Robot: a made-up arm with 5 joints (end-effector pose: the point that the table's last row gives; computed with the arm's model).
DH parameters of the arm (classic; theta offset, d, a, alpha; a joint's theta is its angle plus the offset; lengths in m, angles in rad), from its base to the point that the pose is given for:
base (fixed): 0 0 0.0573 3.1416
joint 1: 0 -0.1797 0.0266 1.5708
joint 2: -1.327 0 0.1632 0
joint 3: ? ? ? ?
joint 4: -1.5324 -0.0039 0 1.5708
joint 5: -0.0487 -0.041 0 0
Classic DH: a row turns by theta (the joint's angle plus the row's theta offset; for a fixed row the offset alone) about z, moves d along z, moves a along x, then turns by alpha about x.
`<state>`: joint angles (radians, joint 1 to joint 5).
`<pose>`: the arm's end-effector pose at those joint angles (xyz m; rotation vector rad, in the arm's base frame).
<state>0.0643 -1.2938 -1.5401 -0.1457 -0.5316</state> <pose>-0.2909 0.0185 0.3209 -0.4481 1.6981 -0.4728</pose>
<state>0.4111 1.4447 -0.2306 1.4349 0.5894</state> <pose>0.2663 -0.0954 -0.0439 0.4943 0.9590 0.1168</pose>
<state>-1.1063 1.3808 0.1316 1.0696 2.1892</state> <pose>0.1388 0.1540 -0.0504 -0.7310 -1.2852 -2.6671</pose>
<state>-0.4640 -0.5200 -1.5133 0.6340 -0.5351</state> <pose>-0.0368 -0.0515 0.5530 1.4860 -2.5720 -0.0153</pose>
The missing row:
joint 3: 1.2886 0 0.2005 0
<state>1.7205 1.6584 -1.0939 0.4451 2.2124</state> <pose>-0.0027 -0.3713 -0.0088 -0.5272 0.2053 0.4314</pose>
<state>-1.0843 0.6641 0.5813 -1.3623 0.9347</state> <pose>0.1857 0.2345 0.0975 0.1900 -1.9101 1.4227</pose>
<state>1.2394 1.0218 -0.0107 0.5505 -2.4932</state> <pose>0.1498 -0.2807 0.0220 -0.0074 0.0096 2.5019</pose>
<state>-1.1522 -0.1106 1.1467 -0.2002 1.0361</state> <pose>0.1359 0.1670 0.1426 0.0732 -0.8859 2.0255</pose>
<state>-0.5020 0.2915 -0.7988 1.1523 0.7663</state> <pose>0.3344 0.1477 0.3995 -0.1056 -0.9763 1.1269</pose>
